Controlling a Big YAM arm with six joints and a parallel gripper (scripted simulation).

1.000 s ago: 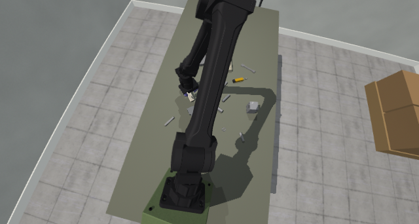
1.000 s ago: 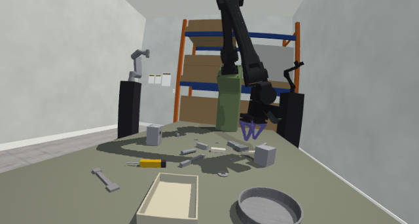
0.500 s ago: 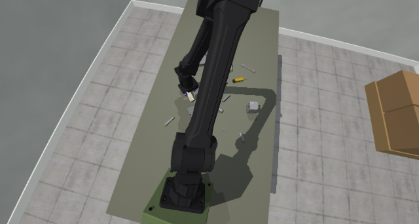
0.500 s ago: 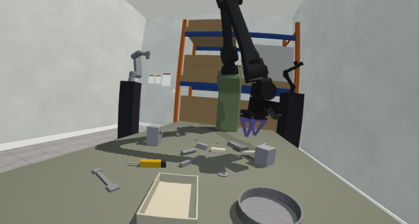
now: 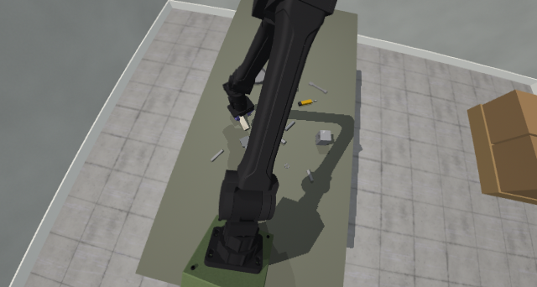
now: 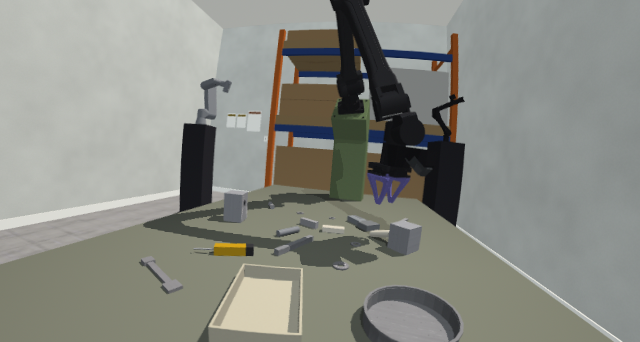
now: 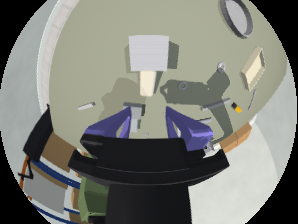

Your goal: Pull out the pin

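Right now the cream pin is 9 cm below my hand, 1 cm to the left of it and 1 cm ahead of it. Also, from my hand: cream tray (29 cm ahead, 23 cm to the right, 10 cm below); cream piece (12 cm to the right, 10 cm below, 4 cm behind); round grey dish (32 cm ahead, 9 cm below, 5 cm to the right).
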